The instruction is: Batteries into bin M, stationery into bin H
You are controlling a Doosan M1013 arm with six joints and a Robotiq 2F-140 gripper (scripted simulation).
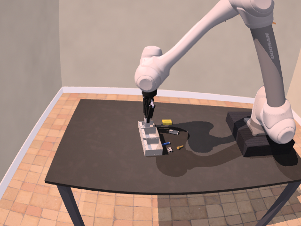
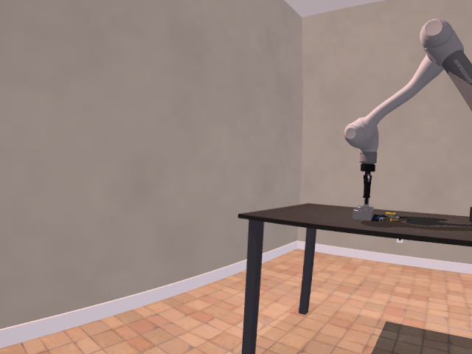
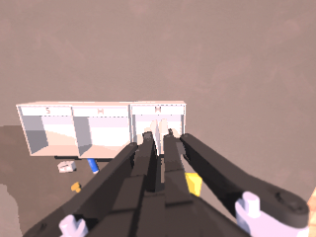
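Now: hand 1 cm past the three joined white bins, 9 cm to the right of it and 3 cm above it. Also, from my hand: small white block (15 cm behind, 1 cm to the left, 5 cm below); small blue thing (10 cm behind, 12 cm to the left, 5 cm below); yellow block (12 cm behind, 8 cm to the right, 5 cm below).
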